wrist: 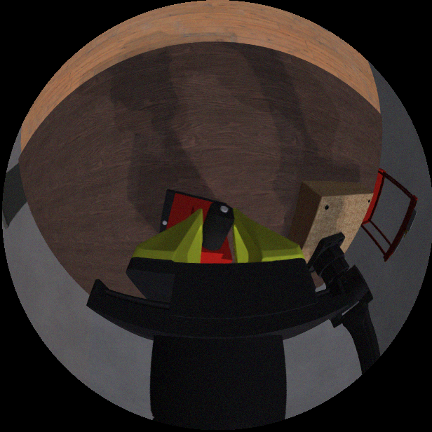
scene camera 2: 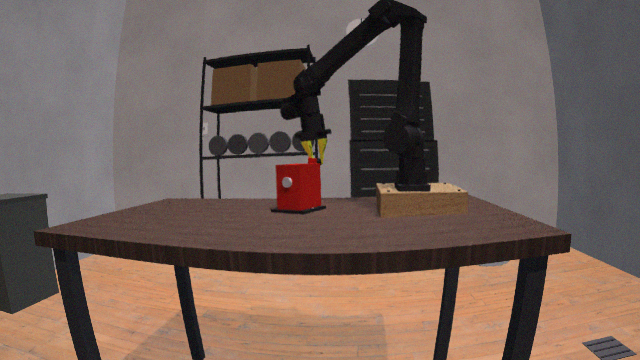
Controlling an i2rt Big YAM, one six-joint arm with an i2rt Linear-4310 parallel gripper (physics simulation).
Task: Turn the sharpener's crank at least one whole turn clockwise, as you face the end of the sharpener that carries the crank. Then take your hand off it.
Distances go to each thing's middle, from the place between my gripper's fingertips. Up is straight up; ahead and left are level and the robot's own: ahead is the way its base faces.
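Black crank handle (wrist: 217, 223): 10 mm above my hand, 10 mm to the left of it. Red sharpener (scene camera 2: 298, 185): 50 mm ahead of my hand, 80 mm to the left of it, 50 mm below it.
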